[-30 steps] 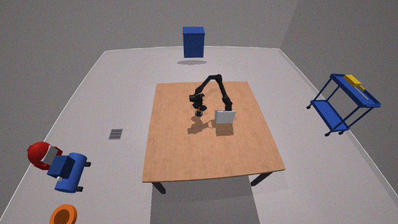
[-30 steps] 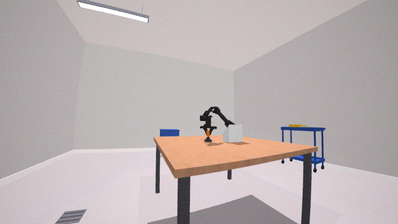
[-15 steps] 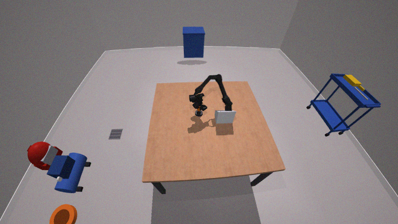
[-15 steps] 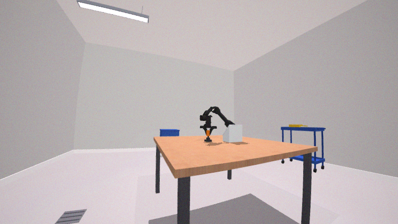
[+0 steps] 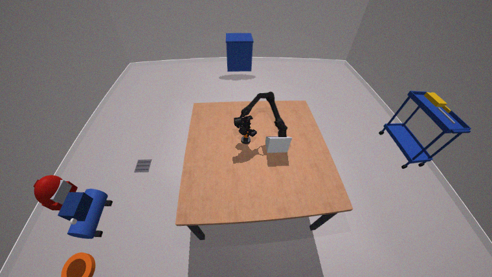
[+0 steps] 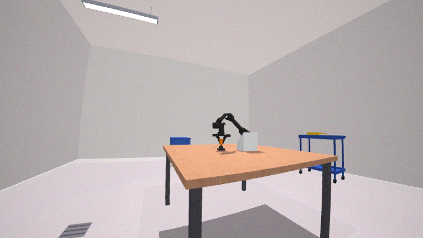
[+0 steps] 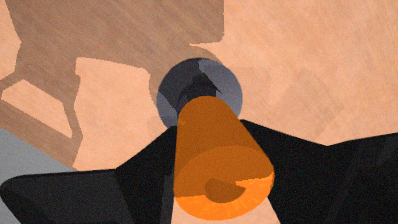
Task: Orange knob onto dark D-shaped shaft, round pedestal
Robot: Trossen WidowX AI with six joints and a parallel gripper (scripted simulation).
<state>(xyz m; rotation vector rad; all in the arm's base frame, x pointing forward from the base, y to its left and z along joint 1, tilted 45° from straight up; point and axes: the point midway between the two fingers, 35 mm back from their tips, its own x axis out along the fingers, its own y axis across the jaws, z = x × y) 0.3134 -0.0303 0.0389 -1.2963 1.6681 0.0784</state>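
The orange knob is 20 mm above my gripper tip. Round my gripper tip: dark round pedestal (40 mm below).
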